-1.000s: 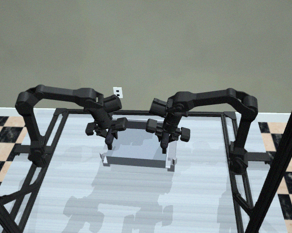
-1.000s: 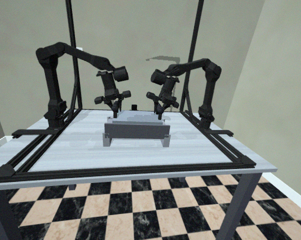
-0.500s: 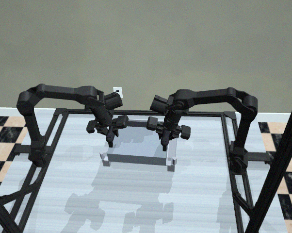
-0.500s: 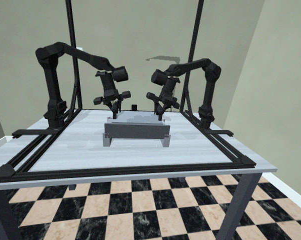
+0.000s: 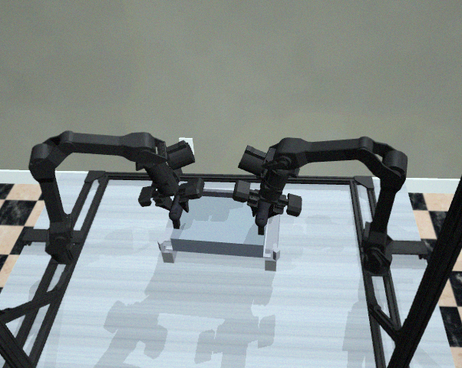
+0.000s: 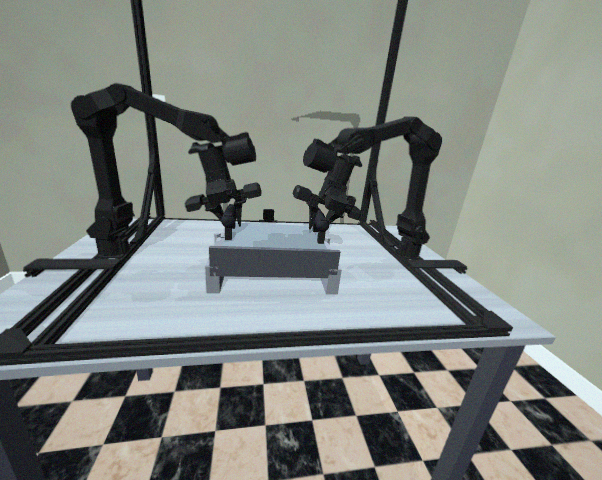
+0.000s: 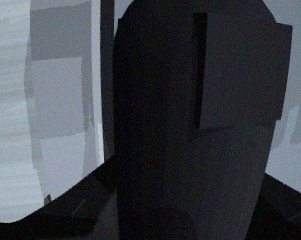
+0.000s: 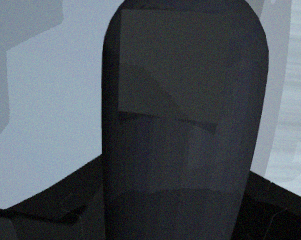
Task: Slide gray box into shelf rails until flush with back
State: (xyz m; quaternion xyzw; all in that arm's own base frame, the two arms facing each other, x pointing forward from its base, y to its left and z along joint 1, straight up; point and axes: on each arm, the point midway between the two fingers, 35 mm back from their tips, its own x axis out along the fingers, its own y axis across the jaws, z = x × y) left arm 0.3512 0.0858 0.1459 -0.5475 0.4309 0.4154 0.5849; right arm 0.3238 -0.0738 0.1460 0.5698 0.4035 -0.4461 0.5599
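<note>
My right hand is 12 cm to the right of the gray box, 5 cm above it and 1 cm short of it. Also, from my right hand: dark back plate (11 cm to the left, 11 cm ahead, 8 cm below).
Now: the gray box 1 cm behind my left hand, 12 cm to the right of it and 5 cm below it. From my left hand the other things lie so: dark back plate 10 cm ahead, 13 cm to the right, 8 cm below.
</note>
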